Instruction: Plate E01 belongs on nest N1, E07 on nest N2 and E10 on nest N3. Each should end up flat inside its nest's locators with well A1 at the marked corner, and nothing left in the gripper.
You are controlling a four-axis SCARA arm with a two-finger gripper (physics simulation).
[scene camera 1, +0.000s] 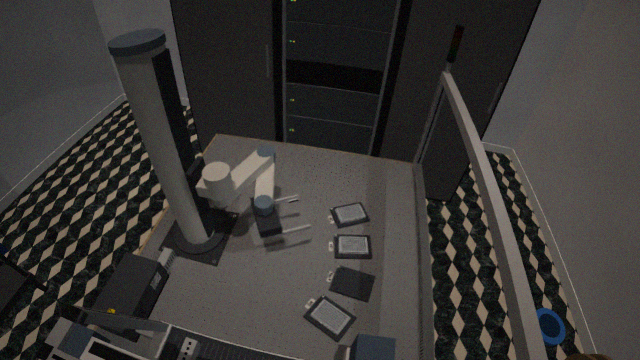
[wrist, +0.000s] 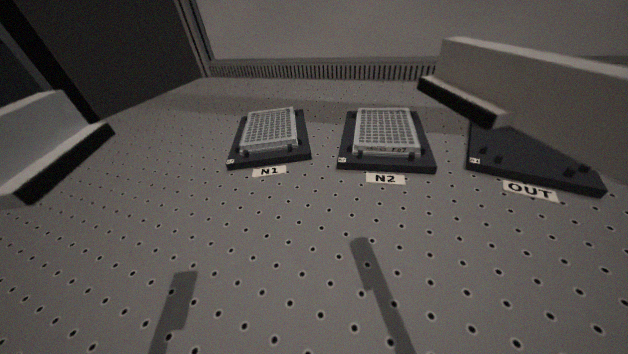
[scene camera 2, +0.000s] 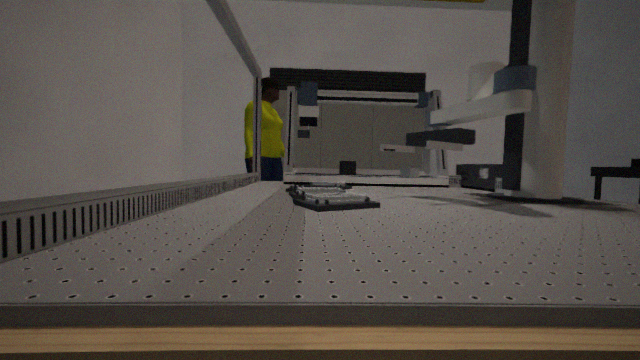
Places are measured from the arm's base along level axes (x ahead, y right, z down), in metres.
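Pixels of known places: gripper, between the fingertips: (scene camera 1: 304, 210) (wrist: 268, 86) (scene camera 2: 402, 145); arm's base, origin of its link: (scene camera 1: 200, 233).
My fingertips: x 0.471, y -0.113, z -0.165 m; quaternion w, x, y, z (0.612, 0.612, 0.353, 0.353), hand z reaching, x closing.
Ahead of a thing's pixels: the offset from my fingertips to its top centre. "pt": to the spot under its first point.
My gripper (scene camera 1: 304, 212) (scene camera 2: 387, 148) (wrist: 268, 86) is open and empty, raised above the table, left of the nests in the first scene view. A clear plate {dz +0.126, dx +0.197, dy -0.143 m} (scene camera 1: 351, 214) (wrist: 270, 127) lies in nest N1 {pt dz +0.141, dx +0.191, dy -0.079 m} (wrist: 304, 137), looking flat between its locators; its name is unreadable. Plate E07 {dz +0.126, dx +0.229, dy +0.036 m} (scene camera 1: 353, 245) (wrist: 385, 127) lies flat in nest N2 {dz +0.131, dx +0.229, dy +0.035 m} (wrist: 380, 162), its printed edge facing me. A third plate {dz +0.126, dx +0.179, dy +0.378 m} (scene camera 1: 330, 317) lies in the angled nest N3 {pt dz +0.135, dx +0.106, dy +0.387 m} (scene camera 1: 308, 316); its name is too small to read. Well A1 is not readable on any plate.
The dark OUT nest {dz +0.131, dx +0.248, dy +0.216 m} (scene camera 1: 352, 283) (wrist: 500, 160) holds no plate and sits between N2 and N3. A slotted rail {pt dz +0.119, dx +0.533, dy -0.241 m} (scene camera 2: 165, 192) (wrist: 320, 70) runs behind the nests. A blue box {pt dz -0.335, dx +0.263, dy +0.601 m} (scene camera 1: 374, 346) stands near N3. The arm's column (scene camera 1: 170, 140) stands at the left.
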